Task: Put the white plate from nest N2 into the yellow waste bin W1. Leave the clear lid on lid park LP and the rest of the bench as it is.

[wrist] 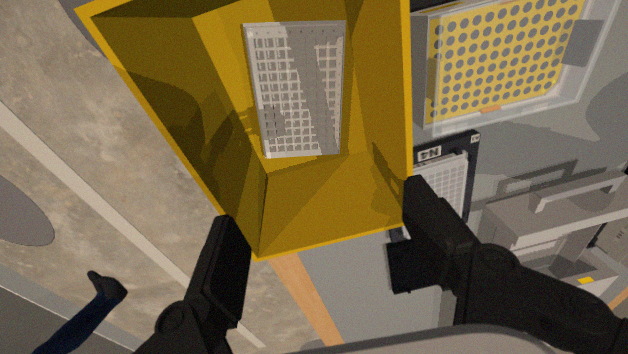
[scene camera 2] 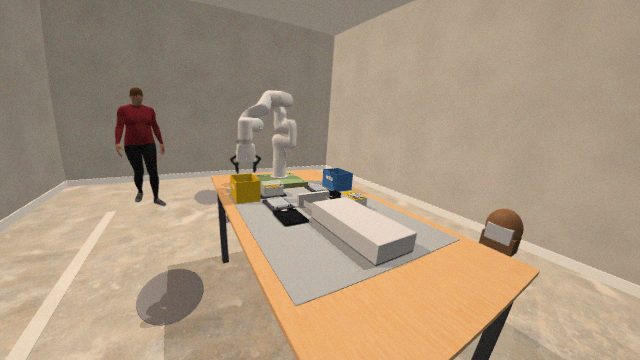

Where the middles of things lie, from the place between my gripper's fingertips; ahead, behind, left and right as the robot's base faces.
I see the clear cover (wrist: 480, 69) 160 mm to the left of my hand, 90 mm below it and 20 mm behind it.
